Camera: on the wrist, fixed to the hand. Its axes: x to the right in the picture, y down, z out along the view.
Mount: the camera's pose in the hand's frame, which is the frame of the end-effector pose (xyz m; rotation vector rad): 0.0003 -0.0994 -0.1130 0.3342 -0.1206 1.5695
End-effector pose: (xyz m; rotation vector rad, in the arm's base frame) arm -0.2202 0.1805 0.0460 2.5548 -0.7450 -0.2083
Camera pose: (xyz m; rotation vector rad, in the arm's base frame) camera -0.1430 0.2988 0.0980 1.4680 -2.6191 0.3089
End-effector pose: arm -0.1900 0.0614 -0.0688 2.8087 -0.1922 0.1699
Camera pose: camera -0.1854 0.1912 0.0072 -1.9766 2.2029 -0.3305
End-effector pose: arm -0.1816 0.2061 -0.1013 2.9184 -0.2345 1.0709
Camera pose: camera -0.2390 0.3127 -0.0119 -1.5765 1.6857 -0.5302
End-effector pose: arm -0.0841 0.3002 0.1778 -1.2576 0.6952 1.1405
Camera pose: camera 0.0276 0.1999 0.1882 -0.1371 1.7937 2.1392
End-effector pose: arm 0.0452 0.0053 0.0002 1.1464 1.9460 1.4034
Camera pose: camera -0.0766 -0.0665 -0.0513 -2.3611 -0.7260 -1.0913
